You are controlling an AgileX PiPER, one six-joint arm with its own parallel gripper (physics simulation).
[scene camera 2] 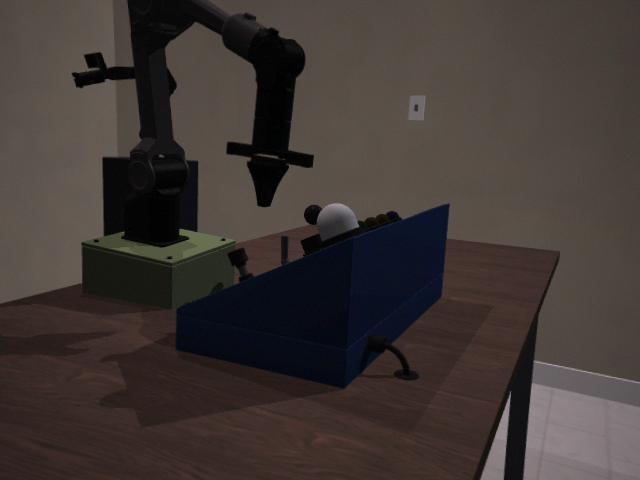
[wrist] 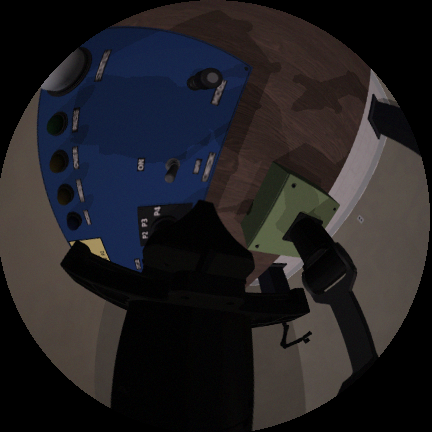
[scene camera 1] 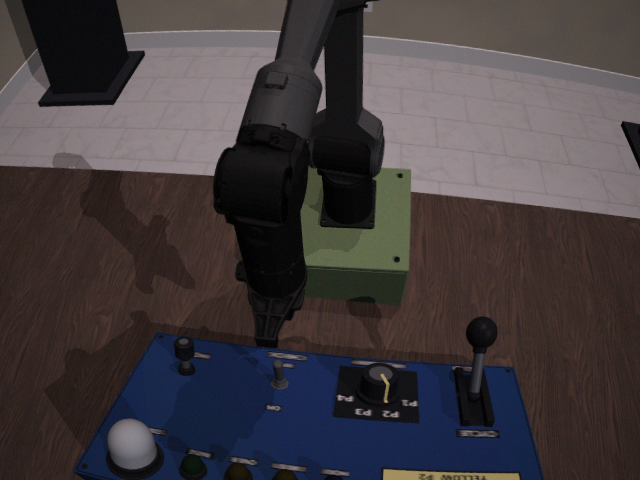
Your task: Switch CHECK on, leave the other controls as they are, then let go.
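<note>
The CHECK toggle (scene camera 1: 278, 374) (scene camera 2: 284, 249) (wrist: 171, 170) is a small grey lever on the blue sloped panel (scene camera 1: 217, 413) (scene camera 2: 268, 304) (wrist: 125, 115). It stands about upright in scene camera 2, while the MODE knob (scene camera 1: 184, 349) (scene camera 2: 238, 257) (wrist: 212, 78) leans to the robot's side. So the toggle appears tipped toward its ON label (scene camera 1: 273, 408) (wrist: 141, 164), away from the arm's base. My gripper (scene camera 1: 266, 342) (scene camera 2: 264, 205) (wrist: 202, 209) is shut with nothing between its fingers. It hangs above the panel's robot-side edge, clear of the toggle.
The rotary selector (scene camera 1: 379, 382) points to P2. The ball-topped CYCLE lever (scene camera 1: 476, 373) stands at the panel's other end. A white dome (scene camera 1: 131, 442) (scene camera 2: 337, 222) and several dark lamps line the far side. The arm stands on a green block (scene camera 1: 356, 248) (scene camera 2: 129, 273) (wrist: 285, 215).
</note>
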